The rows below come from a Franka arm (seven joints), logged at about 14 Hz.
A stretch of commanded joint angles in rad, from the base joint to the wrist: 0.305 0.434 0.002 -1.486 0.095 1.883 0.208; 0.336 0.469 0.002 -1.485 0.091 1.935 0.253; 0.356 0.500 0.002 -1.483 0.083 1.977 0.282; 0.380 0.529 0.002 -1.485 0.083 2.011 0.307; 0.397 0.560 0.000 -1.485 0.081 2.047 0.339; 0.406 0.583 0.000 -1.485 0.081 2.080 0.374; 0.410 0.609 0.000 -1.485 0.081 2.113 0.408
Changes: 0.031 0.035 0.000 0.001 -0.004 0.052 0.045; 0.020 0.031 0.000 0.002 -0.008 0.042 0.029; 0.024 0.029 0.000 -0.002 0.000 0.034 0.025; 0.017 0.031 -0.002 0.000 -0.002 0.036 0.032; 0.009 0.023 0.000 0.000 0.000 0.033 0.035; 0.004 0.026 0.000 0.000 0.000 0.033 0.034
